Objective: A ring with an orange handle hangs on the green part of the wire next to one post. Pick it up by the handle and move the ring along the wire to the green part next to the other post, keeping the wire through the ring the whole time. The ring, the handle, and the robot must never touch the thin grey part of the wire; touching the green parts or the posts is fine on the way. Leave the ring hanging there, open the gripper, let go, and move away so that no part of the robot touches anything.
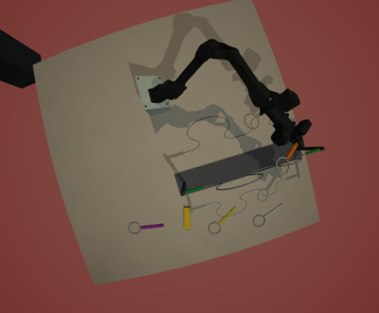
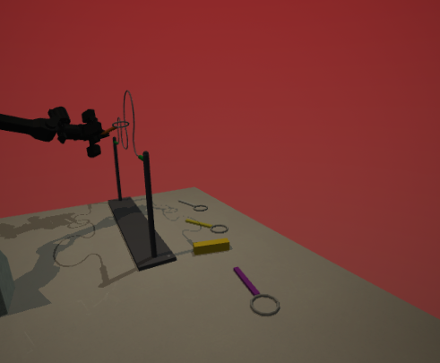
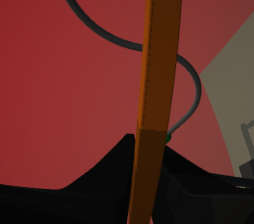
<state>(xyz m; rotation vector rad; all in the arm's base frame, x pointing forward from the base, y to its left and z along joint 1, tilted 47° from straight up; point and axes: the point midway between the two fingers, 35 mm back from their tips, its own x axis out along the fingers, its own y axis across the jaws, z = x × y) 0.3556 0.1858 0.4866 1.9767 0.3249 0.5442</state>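
My gripper tip is 80 mm to the left of the orange-handled ring, 30 mm below it and 10 mm short of it. From my gripper tip the other things lie so: yellow-handled ring 360 mm to the right, 340 mm below, 280 mm ahead; then grey-handled ring 340 mm below, 320 mm ahead, 130 mm to the right; then yellow block 520 mm to the right, 330 mm below, 210 mm ahead.
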